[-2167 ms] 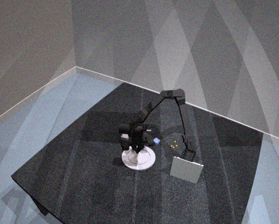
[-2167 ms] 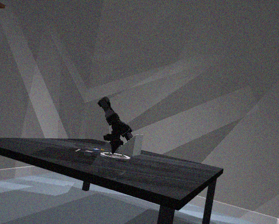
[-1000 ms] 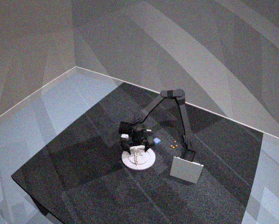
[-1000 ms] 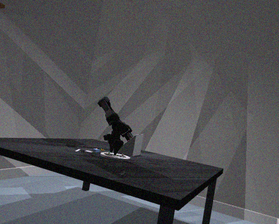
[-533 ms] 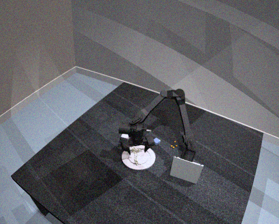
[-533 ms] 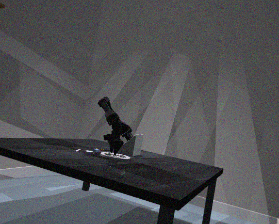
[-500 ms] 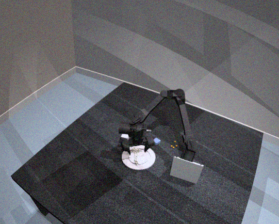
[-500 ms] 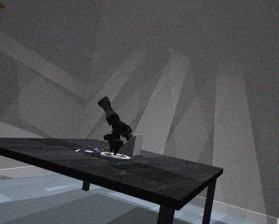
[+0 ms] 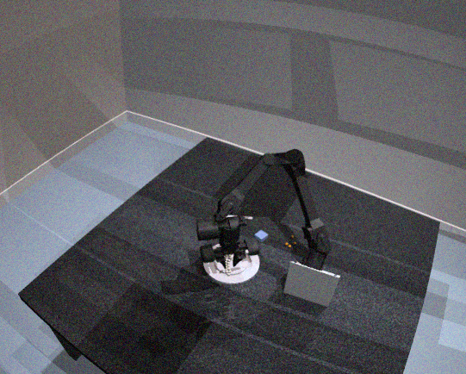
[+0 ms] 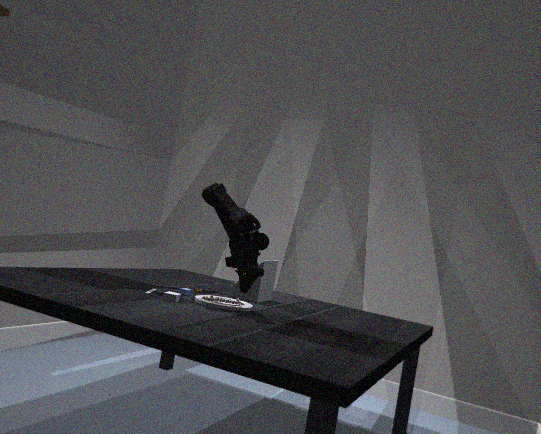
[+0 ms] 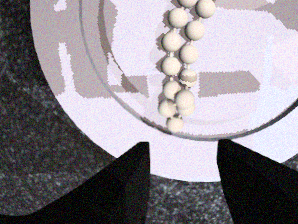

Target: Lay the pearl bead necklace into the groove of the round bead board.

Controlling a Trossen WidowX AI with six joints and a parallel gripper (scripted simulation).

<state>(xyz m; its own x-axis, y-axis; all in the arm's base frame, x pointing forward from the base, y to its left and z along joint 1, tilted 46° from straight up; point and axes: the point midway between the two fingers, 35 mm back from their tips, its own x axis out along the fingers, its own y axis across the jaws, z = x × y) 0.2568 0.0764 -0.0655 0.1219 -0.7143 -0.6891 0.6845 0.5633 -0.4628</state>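
The round white bead board is 50 mm to the right of my gripper tip, 40 mm below it and 20 mm ahead of it. Also, from my gripper tip: small white block 190 mm ahead, 150 mm to the right, 40 mm below; then small blue cube 230 mm to the right, 40 mm below; then thin white stick 280 mm to the right, 140 mm ahead, 50 mm below.
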